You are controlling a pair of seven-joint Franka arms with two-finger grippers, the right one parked.
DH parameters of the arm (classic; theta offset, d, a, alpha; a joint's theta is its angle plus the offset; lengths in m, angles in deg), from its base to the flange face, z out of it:
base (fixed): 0 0 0 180
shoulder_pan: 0 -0.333 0 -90
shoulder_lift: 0 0 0 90
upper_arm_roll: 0 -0.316 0.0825 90
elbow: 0 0 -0.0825 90
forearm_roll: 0 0.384 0 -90
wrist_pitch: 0 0 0.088 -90
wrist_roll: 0 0.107 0 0
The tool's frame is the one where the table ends.
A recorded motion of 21 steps. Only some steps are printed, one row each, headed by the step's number.
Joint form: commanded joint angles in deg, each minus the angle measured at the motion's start. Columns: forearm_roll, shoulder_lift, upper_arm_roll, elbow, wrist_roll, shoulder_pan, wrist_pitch.
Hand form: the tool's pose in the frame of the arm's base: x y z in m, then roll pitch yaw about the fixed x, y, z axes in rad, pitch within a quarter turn. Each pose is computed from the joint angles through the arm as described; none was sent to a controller.
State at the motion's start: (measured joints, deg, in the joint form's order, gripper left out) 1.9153 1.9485 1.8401 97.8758 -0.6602 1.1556 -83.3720
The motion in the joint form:
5: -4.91 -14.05 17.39 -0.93 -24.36 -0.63 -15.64
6: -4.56 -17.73 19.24 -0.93 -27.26 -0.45 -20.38
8: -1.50 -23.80 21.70 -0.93 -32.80 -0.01 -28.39
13: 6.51 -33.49 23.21 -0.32 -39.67 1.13 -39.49
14: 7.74 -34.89 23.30 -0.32 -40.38 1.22 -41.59
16: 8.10 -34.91 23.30 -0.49 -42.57 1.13 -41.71
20: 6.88 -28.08 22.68 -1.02 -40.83 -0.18 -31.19
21: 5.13 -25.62 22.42 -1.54 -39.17 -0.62 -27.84
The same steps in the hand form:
5: 0.5707 -0.1960 0.4637 3.1026 0.1994 0.1017
6: 0.5808 -0.2171 0.4339 3.0816 0.1899 0.1213
8: 0.5948 -0.2456 0.3840 3.0728 0.1559 0.1644
13: 0.6056 -0.2726 0.2936 3.0948 0.1068 0.1917
14: 0.6078 -0.2753 0.2816 3.0894 0.0914 0.1917
16: 0.6094 -0.2743 0.2828 3.0933 0.0861 0.2288
20: 0.6036 -0.2467 0.3441 -3.1131 0.1102 0.2386
21: 0.6006 -0.2387 0.3693 -3.1123 0.1242 0.2350

